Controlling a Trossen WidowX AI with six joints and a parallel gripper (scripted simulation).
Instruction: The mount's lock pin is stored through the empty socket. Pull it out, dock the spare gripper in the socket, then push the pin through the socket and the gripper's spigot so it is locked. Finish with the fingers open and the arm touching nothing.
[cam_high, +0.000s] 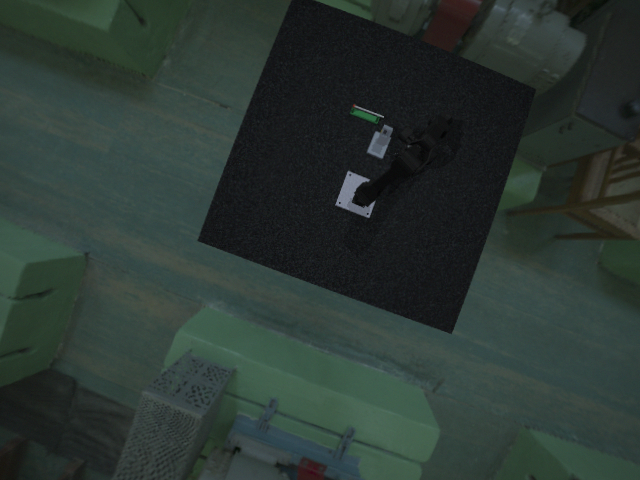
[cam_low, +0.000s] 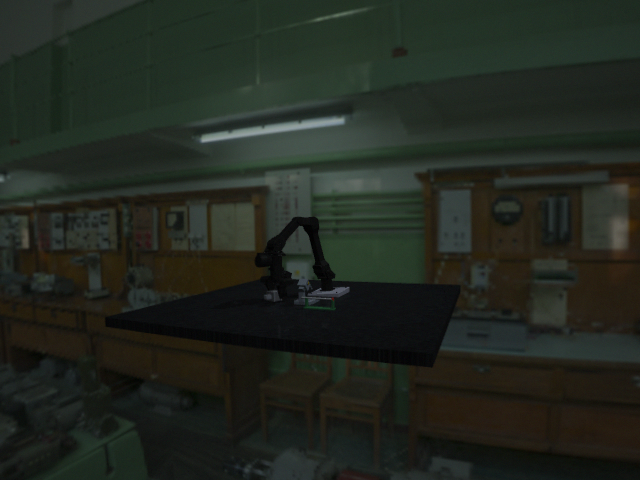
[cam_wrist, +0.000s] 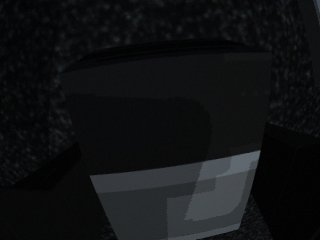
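Right now the mount is 15 cm to the left of my gripper tip, 4 cm above it and 1 cm behind it. Also, from my gripper tip: spare gripper: 2 cm above, 1 cm ahead; then green bracket: 26 cm to the left, 8 cm ahead, 1 cm above.
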